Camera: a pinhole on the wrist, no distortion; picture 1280 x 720 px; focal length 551.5 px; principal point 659.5 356.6 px. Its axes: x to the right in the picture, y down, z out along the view. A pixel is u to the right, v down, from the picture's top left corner.
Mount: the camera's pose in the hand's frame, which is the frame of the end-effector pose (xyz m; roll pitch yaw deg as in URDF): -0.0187 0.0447 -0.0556 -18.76 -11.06 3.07
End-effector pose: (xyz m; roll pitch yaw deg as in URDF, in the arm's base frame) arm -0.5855 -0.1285 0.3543 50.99 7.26 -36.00
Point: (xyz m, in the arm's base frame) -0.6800 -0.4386 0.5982
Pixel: 907.5 103.7
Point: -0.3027 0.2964 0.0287
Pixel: behind the camera
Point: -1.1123 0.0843 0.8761
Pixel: 212.1 411.0
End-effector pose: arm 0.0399 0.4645 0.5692 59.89 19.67 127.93
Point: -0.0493 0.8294 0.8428
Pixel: 1157.2 470.0
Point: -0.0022 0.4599 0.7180
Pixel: 721.1 641.9
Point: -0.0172 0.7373 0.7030
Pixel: outside the picture
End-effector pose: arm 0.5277 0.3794 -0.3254 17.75 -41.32 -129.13
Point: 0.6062 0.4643 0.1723
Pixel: 1115.5 285.7
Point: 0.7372 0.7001 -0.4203
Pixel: 108.8 148.4
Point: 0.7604 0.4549 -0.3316
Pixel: 367.3 553.6
